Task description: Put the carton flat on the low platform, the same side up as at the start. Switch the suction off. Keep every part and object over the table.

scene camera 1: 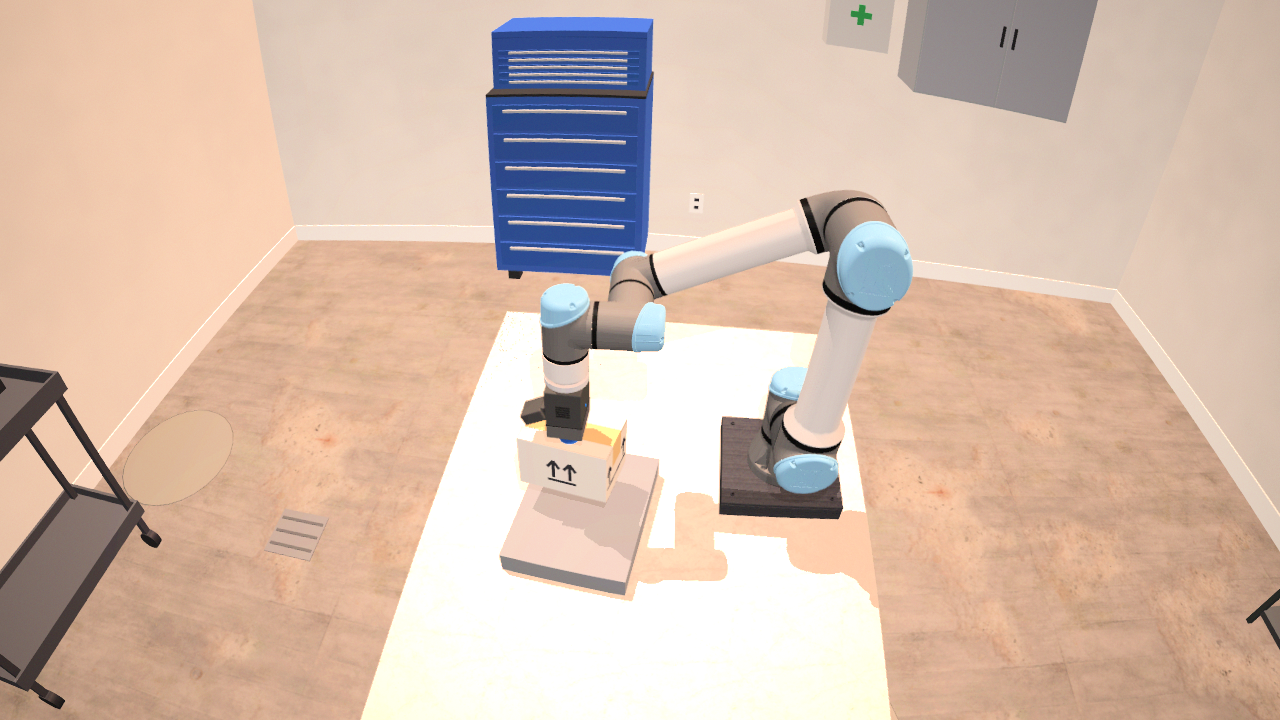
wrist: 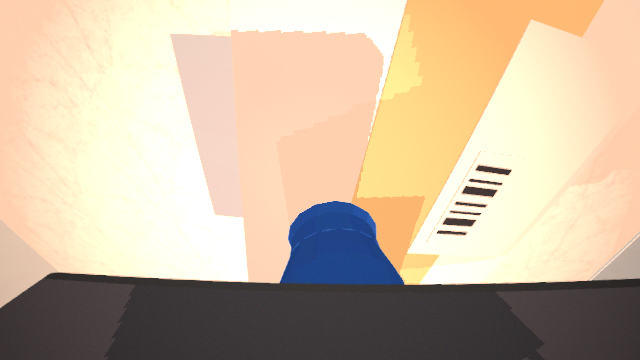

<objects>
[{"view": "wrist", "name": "my suction cup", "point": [335, 242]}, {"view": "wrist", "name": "white carton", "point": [457, 133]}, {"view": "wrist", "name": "low grey platform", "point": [205, 64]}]
</objects>
